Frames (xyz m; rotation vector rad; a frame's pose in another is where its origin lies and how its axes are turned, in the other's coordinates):
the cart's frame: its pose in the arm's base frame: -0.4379 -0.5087 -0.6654 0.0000 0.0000 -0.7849
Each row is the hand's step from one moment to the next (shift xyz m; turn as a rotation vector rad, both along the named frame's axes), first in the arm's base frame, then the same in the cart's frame.
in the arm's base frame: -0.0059 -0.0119 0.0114 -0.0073 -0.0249 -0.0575
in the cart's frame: 0.0042 -0.0126 0.0114 0.0124 -0.0228 -0.0575
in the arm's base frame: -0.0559 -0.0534 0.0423 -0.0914 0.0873 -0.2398
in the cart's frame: -0.0018 -0.0773 0.0423 -0.1264 -0.0028 -0.2398
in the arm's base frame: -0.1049 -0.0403 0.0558 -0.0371 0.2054 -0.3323
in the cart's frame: -0.0457 -0.1026 0.0558 -0.1714 0.1191 -0.3323
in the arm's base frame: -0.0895 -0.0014 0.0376 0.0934 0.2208 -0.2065
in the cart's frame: -0.0623 -0.0642 0.0376 -0.0900 0.2222 -0.2065
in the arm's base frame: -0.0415 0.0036 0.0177 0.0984 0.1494 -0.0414
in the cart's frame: -0.0319 -0.0268 0.0177 -0.0360 0.1752 -0.0414
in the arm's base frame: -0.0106 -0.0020 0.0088 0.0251 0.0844 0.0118
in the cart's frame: -0.0061 -0.0089 0.0088 -0.0419 0.0774 0.0118
